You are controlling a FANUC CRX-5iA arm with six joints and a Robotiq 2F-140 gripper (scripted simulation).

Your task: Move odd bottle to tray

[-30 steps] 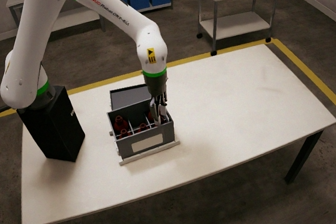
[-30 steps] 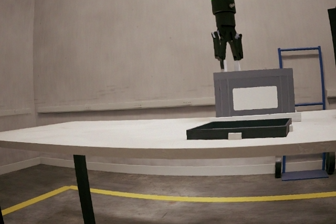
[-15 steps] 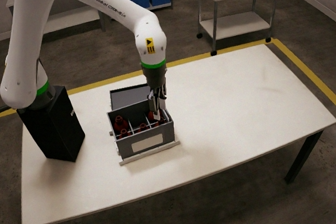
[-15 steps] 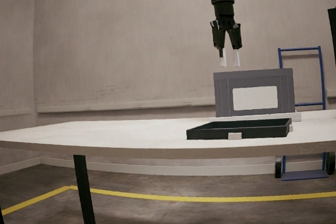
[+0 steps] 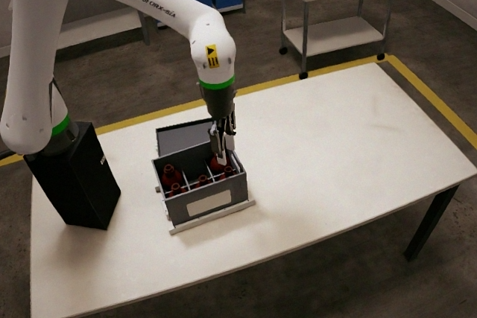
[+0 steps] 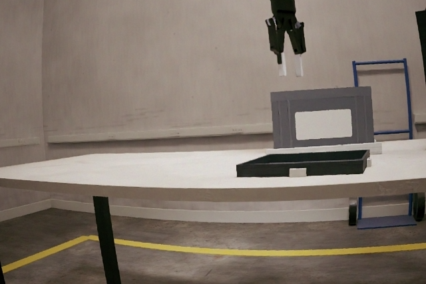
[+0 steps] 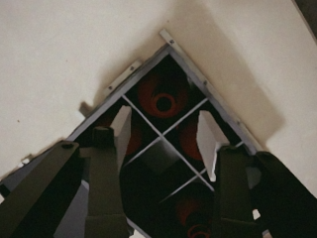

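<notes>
Now: hand 9 cm past the crate, 6 cm to the right of it and 17 cm above it. The rest, counted from my hand: dark tray (2 cm behind, 34 cm to the left, 24 cm below); bottle (17 cm behind, 11 cm to the left, 17 cm below).
</notes>
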